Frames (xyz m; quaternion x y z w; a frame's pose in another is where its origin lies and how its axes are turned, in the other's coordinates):
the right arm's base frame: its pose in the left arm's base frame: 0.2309 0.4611 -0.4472 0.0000 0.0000 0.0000 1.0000
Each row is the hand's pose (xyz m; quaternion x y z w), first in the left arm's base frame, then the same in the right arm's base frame.
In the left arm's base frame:
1: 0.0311 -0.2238 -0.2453 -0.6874 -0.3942 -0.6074 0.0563
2: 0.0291 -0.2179 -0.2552 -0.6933 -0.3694 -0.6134 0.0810
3: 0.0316 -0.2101 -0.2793 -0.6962 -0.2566 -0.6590 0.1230
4: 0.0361 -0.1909 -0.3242 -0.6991 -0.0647 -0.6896 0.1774
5: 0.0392 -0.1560 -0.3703 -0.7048 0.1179 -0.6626 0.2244
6: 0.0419 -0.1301 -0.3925 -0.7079 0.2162 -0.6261 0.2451
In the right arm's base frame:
1: -0.1998 -0.6849 0.2019 -0.6874 -0.3942 -0.6074 0.0563
2: -0.2018 -0.6790 0.1920 -0.6933 -0.3694 -0.6134 0.0810
3: -0.1993 -0.6712 0.1679 -0.6962 -0.2566 -0.6590 0.1230
4: -0.1948 -0.6520 0.1230 -0.6991 -0.0647 -0.6896 0.1774
5: -0.1917 -0.6171 0.0769 -0.7048 0.1179 -0.6626 0.2244
6: -0.1890 -0.5912 0.0547 -0.7079 0.2162 -0.6261 0.2451

